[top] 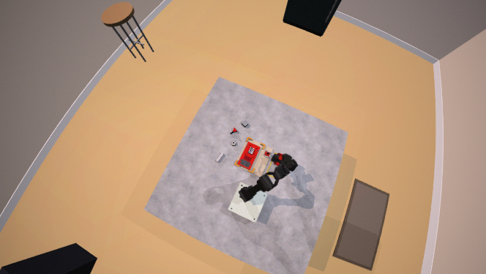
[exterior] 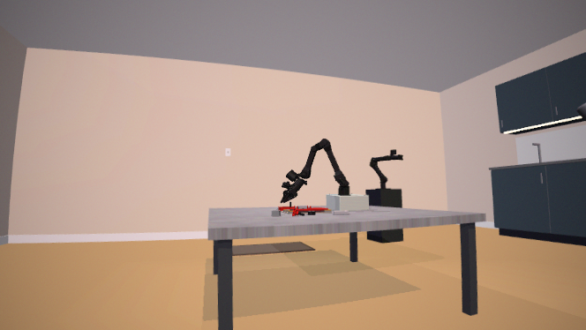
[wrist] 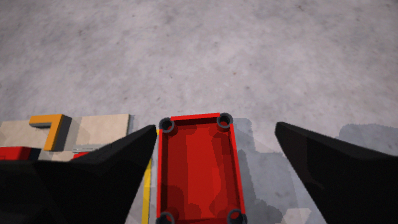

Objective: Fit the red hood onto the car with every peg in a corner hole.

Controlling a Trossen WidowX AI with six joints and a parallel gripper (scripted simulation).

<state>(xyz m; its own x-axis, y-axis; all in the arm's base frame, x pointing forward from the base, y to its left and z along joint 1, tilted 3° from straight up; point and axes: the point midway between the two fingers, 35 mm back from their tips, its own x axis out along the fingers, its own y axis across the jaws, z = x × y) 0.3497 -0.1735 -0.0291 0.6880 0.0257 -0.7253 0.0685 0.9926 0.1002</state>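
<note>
Now: gripper tip 4 cm above the red hood, 3 cm past it and 2 cm to the right of it. Also, from my gripper tip: beige jig plate: 23 cm to the left, 7 cm behind, 4 cm below.
</note>
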